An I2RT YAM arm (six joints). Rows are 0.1 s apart.
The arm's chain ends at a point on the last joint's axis. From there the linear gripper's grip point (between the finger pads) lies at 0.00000 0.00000 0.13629 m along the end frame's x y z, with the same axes.
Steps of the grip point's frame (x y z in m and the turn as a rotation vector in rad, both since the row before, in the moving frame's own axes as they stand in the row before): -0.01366 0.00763 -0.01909 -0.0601 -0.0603 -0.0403; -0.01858 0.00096 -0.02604 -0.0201 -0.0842 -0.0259; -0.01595 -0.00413 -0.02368 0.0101 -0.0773 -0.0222; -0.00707 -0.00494 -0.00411 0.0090 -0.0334 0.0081; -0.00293 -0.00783 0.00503 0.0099 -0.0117 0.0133
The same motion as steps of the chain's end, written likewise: -0.00562 -0.00071 -0.01860 -0.0601 -0.0603 -0.0403; -0.00716 -0.00192 -0.02553 -0.0201 -0.0842 -0.0259; -0.00541 -0.00287 -0.02327 0.0101 -0.0773 -0.0222; -0.00252 -0.00370 -0.00403 0.0090 -0.0334 0.0081; -0.00134 -0.00647 0.00505 0.0099 -0.0117 0.0133
